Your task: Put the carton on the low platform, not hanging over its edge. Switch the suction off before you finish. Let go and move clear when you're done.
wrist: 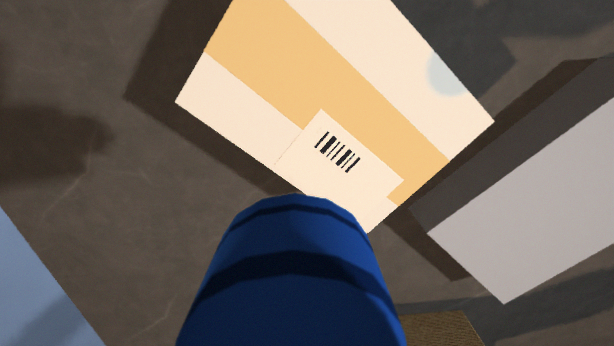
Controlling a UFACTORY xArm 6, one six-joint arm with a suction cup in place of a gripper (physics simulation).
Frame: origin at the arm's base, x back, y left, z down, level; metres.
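Seen in the pictures: hand at its tool point: (295, 257).
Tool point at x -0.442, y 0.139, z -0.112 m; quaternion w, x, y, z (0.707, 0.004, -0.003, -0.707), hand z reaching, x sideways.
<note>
A point is followed by its place in that frame.
The carton (320, 65) {z -0.005, x -0.485, y 0.126 m}, cream with an orange-tan band and a barcode label, stands on the dark table in the upper middle of the wrist view, left of the platform. Its top runs out of the frame. The low platform (540, 210) {z 0.040, x -0.352, y -0.108 m} is a light grey slab with a dark side, at the right; part of it is cut off. My blue suction cup (298, 196) is open and holds nothing. It hangs by the carton's near edge and hides a bit of that edge near its lower corner. The gap below the cup is hidden.
The dark brown stone-like tabletop (150, 240) {z 0.088, x -0.277, y 0.332 m} lies around the carton. A brown block (445, 325) {z 0.066, x -0.126, y -0.083 m} shows in part at the bottom, right of the cup. A blue surface (30, 290) lies beyond the table edge at lower left. Shadows fall across the tabletop.
</note>
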